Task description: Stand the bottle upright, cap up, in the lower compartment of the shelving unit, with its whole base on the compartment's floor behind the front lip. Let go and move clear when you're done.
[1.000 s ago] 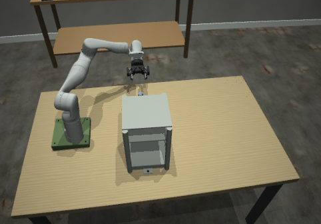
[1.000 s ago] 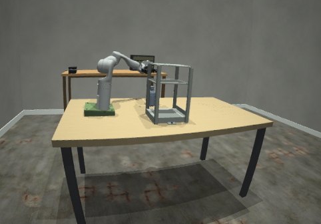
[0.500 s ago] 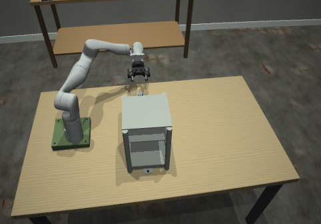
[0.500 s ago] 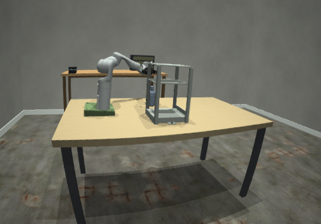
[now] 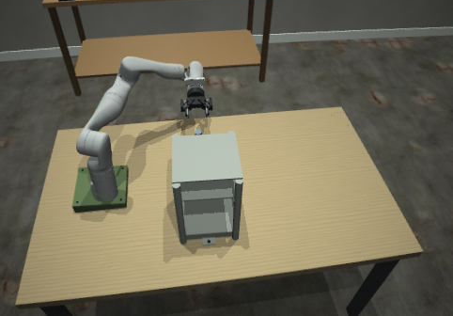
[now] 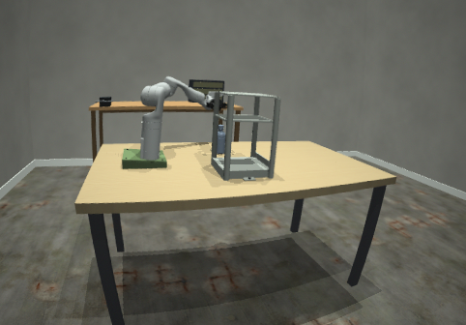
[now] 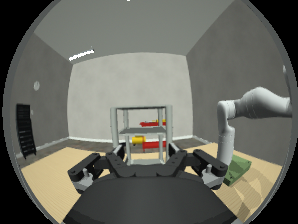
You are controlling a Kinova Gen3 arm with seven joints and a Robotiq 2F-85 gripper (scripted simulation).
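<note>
The pale blue bottle is 1 cm to the left of my hand and 16 cm below it. The rest, counted from my hand: grey shelving unit 1 cm ahead, 33 cm to the right, 9 cm below.
</note>
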